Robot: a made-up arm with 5 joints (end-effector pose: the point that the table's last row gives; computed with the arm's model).
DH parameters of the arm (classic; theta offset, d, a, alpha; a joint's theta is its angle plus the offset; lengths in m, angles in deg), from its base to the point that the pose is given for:
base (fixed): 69.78 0 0.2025 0
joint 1: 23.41 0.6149 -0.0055 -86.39
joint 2: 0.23 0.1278 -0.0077 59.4
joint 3: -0.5 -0.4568 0.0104 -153
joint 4: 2.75 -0.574 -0.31 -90
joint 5: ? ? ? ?
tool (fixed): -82.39 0.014 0 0
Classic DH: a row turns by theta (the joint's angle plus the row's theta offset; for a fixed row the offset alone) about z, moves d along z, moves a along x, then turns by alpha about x.
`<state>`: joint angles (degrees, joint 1 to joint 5).
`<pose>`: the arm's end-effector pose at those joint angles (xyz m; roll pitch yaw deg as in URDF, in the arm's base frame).
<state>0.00 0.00 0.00 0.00 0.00</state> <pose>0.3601 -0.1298 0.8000 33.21 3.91 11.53</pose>
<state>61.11 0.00 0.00 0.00 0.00</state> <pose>0.4902 0.2895 0.8000 33.21 3.91 72.64</pose>
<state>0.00 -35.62 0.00 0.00 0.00</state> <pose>0.3488 -0.1863 0.5705 68.44 -0.97 10.15</pose>
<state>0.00 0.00 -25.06 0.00 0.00</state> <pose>0.2105 -0.2928 0.7199 44.53 4.31 -10.06</pose>
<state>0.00 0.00 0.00 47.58 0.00</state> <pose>0.0556 -0.1808 0.8000 33.20 3.91 -36.05</pose>
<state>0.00 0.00 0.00 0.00 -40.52</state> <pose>0.3601 -0.1209 0.8040 -7.14 10.45 6.27</pose>
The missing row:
joint 5: 32.18 0.2077 -0.0031 -80.49
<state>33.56 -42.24 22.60 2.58 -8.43</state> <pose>0.5043 0.1608 0.6789 53.76 -8.65 57.88</pose>
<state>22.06 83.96 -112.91 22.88 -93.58</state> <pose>-0.3089 -0.2296 0.7878 -10.94 -20.30 -84.30</pose>
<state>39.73 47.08 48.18 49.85 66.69</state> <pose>0.1044 0.3619 0.8956 31.00 -7.76 59.83</pose>
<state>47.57 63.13 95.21 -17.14 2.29</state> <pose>-0.1088 0.4043 0.1601 140.69 68.91 -84.48</pose>
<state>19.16 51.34 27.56 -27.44 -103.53</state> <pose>0.3594 0.5445 0.6564 -134.47 42.20 38.07</pose>
